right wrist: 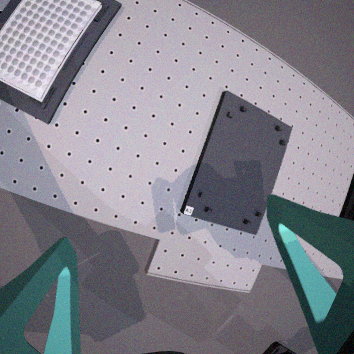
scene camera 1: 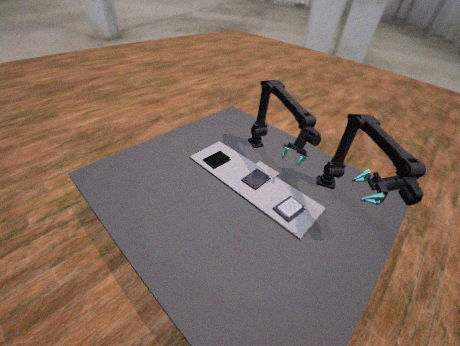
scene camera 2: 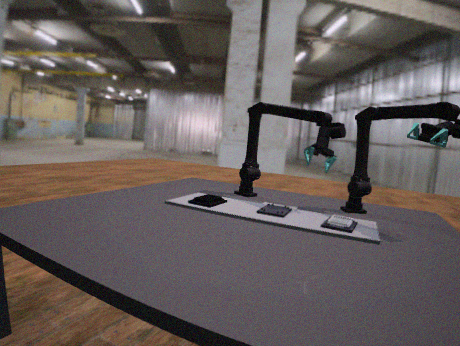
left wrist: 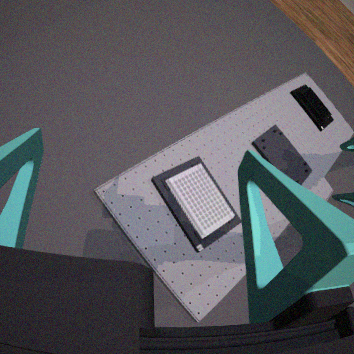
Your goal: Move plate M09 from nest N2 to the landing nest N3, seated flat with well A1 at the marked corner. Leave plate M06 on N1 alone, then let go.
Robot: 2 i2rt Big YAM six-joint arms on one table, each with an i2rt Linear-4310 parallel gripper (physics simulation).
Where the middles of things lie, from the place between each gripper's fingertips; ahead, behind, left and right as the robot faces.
Labels:
The clear well plate [right wrist: 42,42] is 35 cm below my left hand, 25 cm to the right of it and 3 cm behind it.
Right now my right hand is 190 mm above the clear well plate, 130 mm to the right of it and 120 mm short of it.

